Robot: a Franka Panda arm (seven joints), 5 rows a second.
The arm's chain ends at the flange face. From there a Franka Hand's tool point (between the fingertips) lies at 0.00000 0.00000 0.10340 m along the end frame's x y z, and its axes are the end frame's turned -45 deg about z.
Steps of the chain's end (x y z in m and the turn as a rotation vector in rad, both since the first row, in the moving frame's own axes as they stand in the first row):
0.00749, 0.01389, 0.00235, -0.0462, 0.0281, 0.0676
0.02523, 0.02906, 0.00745, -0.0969, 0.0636, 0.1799
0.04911, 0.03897, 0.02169, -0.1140, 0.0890, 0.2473
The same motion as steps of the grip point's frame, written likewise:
-0.00603, 0.02050, 0.00220, -0.0525, -0.0128, 0.0676
-0.00618, 0.04982, 0.00676, -0.1135, -0.0235, 0.1799
0.00354, 0.07670, 0.02062, -0.1435, -0.0177, 0.2473

